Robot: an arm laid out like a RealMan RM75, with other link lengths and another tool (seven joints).
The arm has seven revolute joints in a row. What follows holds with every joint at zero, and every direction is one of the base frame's.
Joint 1 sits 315.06 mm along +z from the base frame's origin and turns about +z.
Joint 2 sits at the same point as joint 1 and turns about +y.
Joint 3 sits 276.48 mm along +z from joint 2 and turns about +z.
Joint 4 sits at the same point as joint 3 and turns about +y.
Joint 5 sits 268.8 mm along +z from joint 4 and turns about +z.
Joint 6 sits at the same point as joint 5 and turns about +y.
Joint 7 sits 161.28 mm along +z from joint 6 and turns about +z.
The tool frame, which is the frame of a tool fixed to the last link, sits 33 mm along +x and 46 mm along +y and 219 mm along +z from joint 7; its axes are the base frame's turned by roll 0, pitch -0.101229 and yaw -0.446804 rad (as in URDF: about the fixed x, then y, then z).
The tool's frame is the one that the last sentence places.
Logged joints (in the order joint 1, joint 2, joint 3, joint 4, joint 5, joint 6, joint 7), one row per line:
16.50 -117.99 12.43 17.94 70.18 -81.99 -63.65
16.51 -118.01 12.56 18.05 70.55 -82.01 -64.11
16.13 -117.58 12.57 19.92 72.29 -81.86 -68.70
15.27 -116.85 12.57 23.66 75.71 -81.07 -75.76
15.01 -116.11 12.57 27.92 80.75 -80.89 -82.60
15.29 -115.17 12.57 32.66 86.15 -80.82 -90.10
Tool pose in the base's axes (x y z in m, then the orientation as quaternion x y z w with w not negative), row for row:
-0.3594 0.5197 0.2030 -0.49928 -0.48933 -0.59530 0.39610
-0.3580 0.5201 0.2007 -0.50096 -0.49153 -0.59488 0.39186
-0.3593 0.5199 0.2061 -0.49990 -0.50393 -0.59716 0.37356
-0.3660 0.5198 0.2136 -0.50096 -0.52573 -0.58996 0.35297
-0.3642 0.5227 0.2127 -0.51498 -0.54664 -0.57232 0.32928
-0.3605 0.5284 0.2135 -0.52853 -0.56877 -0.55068 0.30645
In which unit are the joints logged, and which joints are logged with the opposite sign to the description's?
The joints are logged in degrees. Opposite sign: joint 1, joint 6.
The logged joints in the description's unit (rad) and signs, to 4 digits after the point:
-0.2880 -2.0593 0.2169 0.3131 1.2249 1.4310 -1.1109
-0.2882 -2.0597 0.2192 0.3150 1.2313 1.4313 -1.1189
-0.2815 -2.0522 0.2194 0.3477 1.2617 1.4287 -1.1990
-0.2665 -2.0394 0.2194 0.4129 1.3214 1.4149 -1.3223
-0.2620 -2.0265 0.2194 0.4873 1.4094 1.4118 -1.4416
-0.2669 -2.0101 0.2194 0.5700 1.5036 1.4106 -1.5725

